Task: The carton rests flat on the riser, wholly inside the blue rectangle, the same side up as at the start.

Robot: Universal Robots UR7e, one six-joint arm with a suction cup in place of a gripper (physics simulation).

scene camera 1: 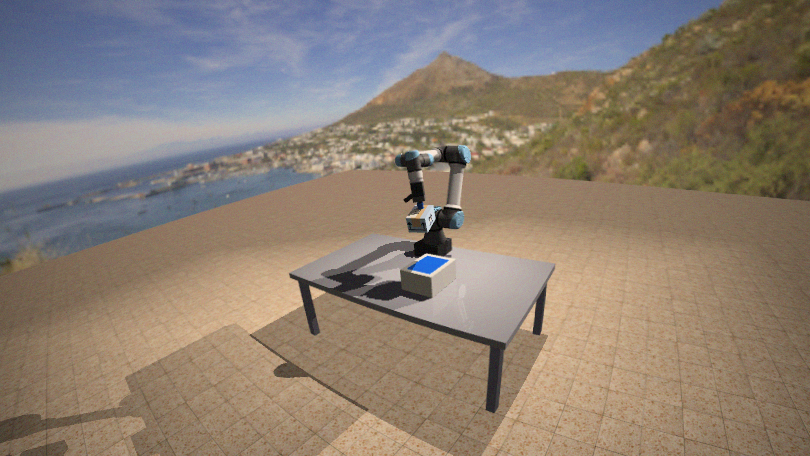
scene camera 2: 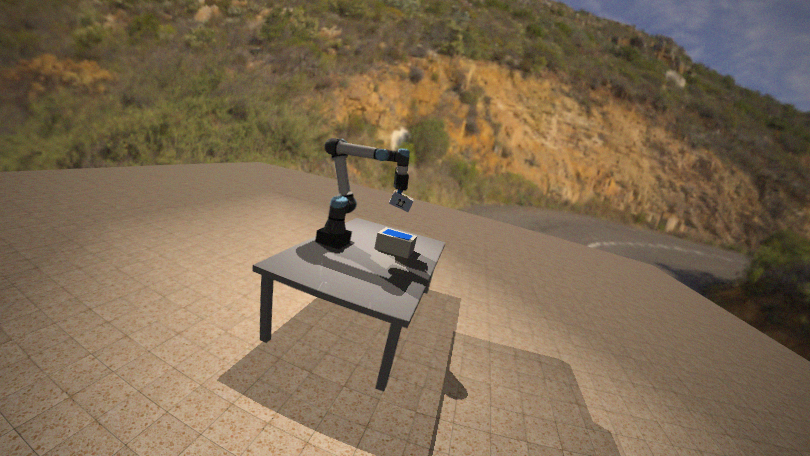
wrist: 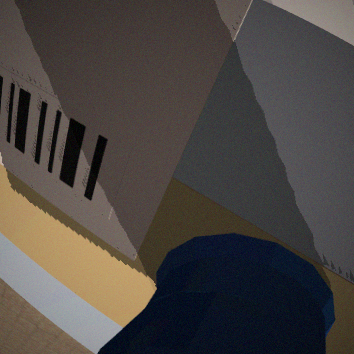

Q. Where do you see a riser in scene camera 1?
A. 428,275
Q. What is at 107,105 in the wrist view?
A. A carton.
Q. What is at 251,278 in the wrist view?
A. My suction cup.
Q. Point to a riser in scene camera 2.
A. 399,243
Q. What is my suction cup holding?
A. A carton.
